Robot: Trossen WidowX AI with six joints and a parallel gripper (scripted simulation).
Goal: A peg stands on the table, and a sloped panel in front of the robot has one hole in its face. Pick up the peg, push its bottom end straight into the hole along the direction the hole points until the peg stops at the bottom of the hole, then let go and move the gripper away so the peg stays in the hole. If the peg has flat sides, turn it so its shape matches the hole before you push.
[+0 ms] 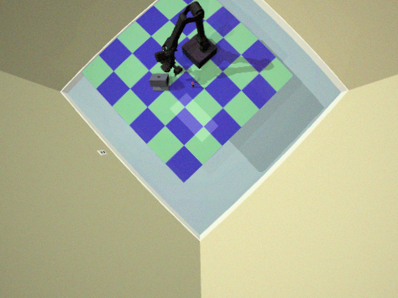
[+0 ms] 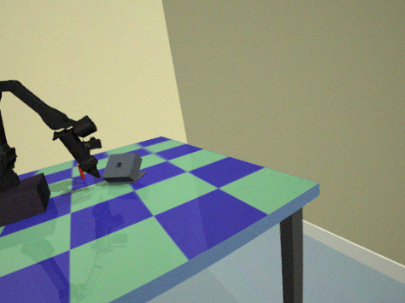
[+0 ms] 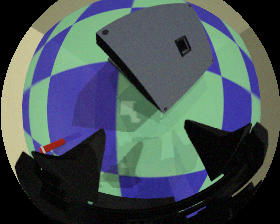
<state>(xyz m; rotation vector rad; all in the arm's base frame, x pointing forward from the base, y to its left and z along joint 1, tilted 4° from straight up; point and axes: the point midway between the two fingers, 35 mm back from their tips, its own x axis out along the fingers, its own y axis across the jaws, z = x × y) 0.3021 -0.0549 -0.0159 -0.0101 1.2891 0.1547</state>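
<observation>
My gripper tip is 60 mm past the red peg and 190 mm to the right of it. Round my gripper tip: grey sloped panel: 100 mm ahead, 20 mm to the right.
</observation>
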